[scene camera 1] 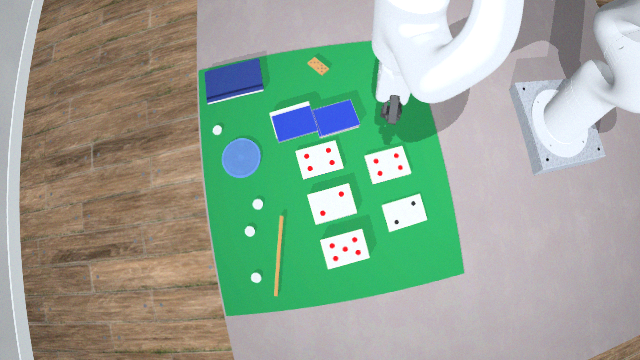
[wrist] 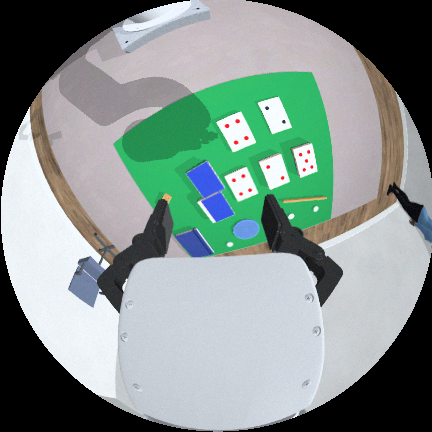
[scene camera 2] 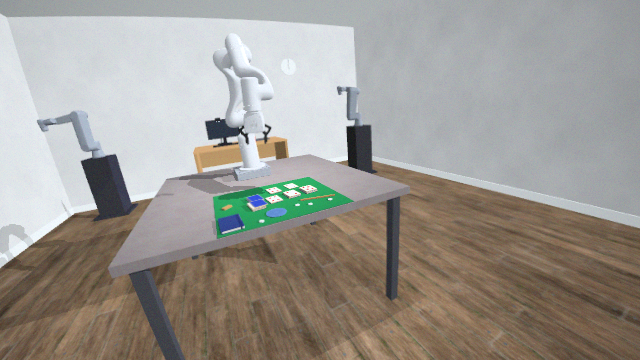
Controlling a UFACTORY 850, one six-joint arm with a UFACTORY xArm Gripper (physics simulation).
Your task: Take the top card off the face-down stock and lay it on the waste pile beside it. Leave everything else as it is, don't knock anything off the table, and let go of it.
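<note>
Two blue-backed piles lie side by side on the green mat. The right one in scene camera 1, seemingly the stock (scene camera 1: 338, 118) (scene camera 2: 255, 198) (wrist: 204, 178), shows a blue top. The left one, seemingly the waste pile (scene camera 1: 295, 124) (scene camera 2: 257, 204) (wrist: 218, 206), has a blue card on top, with a white strip showing along one edge. The blue tops meet or slightly overlap at their adjoining edges; which is uppermost there is unclear. My gripper (scene camera 1: 391, 110) (scene camera 2: 256, 141) (wrist: 215, 208) is open and empty, high above the table and off to the stock's side.
Face-up cards (scene camera 1: 319, 159) (wrist: 241, 184) lie near the piles on the green mat (scene camera 1: 420, 260). A domino (scene camera 1: 318, 66), a dark blue book (scene camera 1: 233, 80), a blue disc (scene camera 1: 241, 158), several white discs and a thin stick (scene camera 1: 279, 255) lie around them.
</note>
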